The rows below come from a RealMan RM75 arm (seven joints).
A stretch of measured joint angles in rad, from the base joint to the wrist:
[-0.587 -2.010 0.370 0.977 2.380 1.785 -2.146]
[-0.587 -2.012 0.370 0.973 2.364 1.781 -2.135]
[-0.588 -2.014 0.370 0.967 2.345 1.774 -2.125]
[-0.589 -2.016 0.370 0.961 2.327 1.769 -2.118]
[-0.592 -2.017 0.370 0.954 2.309 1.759 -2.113]
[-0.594 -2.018 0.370 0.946 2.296 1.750 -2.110]
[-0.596 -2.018 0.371 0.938 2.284 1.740 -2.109]
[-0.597 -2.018 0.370 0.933 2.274 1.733 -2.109]
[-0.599 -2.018 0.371 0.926 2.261 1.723 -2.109]
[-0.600 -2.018 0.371 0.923 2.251 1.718 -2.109]
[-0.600 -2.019 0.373 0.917 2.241 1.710 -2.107]
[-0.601 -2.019 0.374 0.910 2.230 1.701 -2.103]
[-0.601 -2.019 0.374 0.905 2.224 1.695 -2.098]
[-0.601 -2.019 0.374 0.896 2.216 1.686 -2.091]
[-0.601 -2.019 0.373 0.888 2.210 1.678 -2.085]
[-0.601 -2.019 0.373 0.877 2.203 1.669 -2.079]
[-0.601 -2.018 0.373 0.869 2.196 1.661 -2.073]
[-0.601 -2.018 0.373 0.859 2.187 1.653 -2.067]
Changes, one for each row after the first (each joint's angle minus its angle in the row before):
[0.000 -0.002 0.000 -0.004 -0.016 -0.004 0.011]
[-0.001 -0.002 0.000 -0.006 -0.019 -0.007 0.010]
[-0.001 -0.002 0.000 -0.006 -0.018 -0.005 0.007]
[-0.003 -0.001 0.000 -0.007 -0.018 -0.010 0.005]
[-0.002 -0.001 0.000 -0.008 -0.013 -0.009 0.003]
[-0.002 0.000 0.001 -0.008 -0.012 -0.010 0.001]
[-0.001 0.000 -0.001 -0.005 -0.010 -0.007 0.000]
[-0.002 0.000 0.001 -0.007 -0.013 -0.010 0.000]
[-0.001 0.000 0.000 -0.003 -0.010 -0.005 0.000]
[0.000 -0.001 0.002 -0.006 -0.010 -0.008 0.002]
[-0.001 0.000 0.001 -0.007 -0.011 -0.009 0.004]
[0.000 0.000 0.000 -0.005 -0.006 -0.006 0.005]
[0.000 0.000 0.000 -0.009 -0.008 -0.009 0.007]
[0.000 0.000 -0.001 -0.008 -0.006 -0.008 0.006]
[0.000 0.000 0.000 -0.011 -0.007 -0.009 0.006]
[0.000 0.001 0.000 -0.008 -0.007 -0.008 0.006]
[0.000 0.000 0.000 -0.010 -0.009 -0.008 0.006]

